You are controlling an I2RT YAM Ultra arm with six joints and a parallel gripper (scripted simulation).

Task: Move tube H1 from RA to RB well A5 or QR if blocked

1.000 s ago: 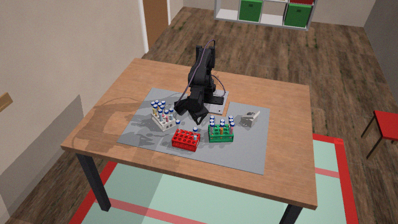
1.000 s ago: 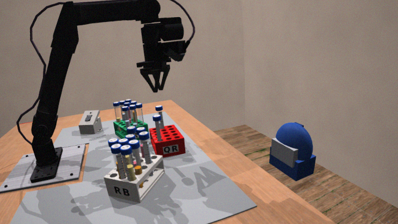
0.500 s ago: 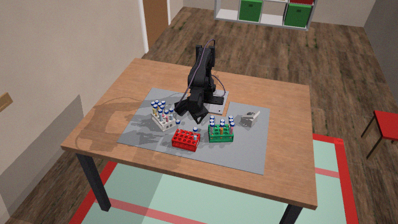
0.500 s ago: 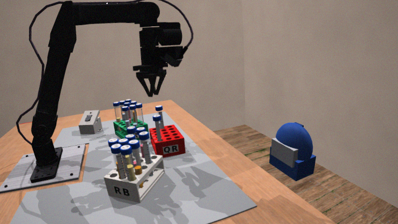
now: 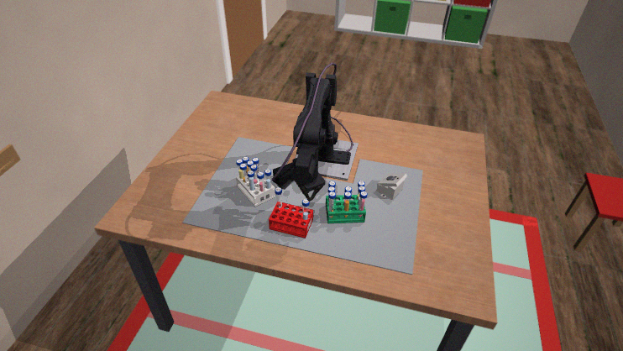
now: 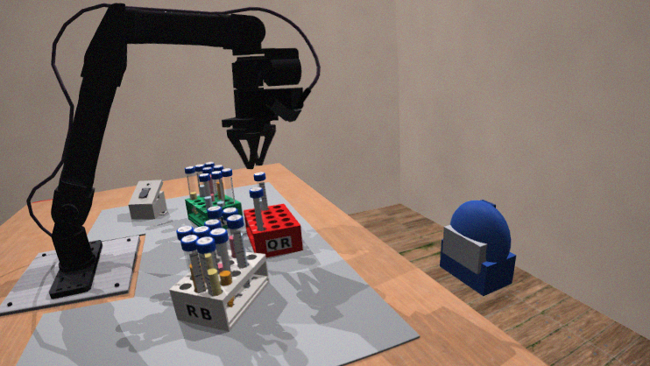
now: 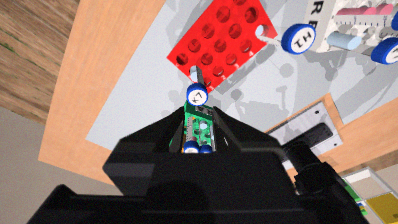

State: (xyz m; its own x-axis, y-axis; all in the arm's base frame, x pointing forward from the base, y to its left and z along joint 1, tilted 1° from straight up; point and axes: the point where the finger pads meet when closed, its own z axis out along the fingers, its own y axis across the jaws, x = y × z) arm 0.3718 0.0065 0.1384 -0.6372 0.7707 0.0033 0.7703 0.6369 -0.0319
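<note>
Right now my hand is 80 mm above the clear tube, 10 mm to the left of it and 10 mm short of it. Round my hand: red rack QR 120 mm below, 60 mm to the right; grey done button box 260 mm to the left, 240 mm behind, 100 mm below; white rack RB 220 mm to the right, 120 mm below, 120 mm behind.
</note>
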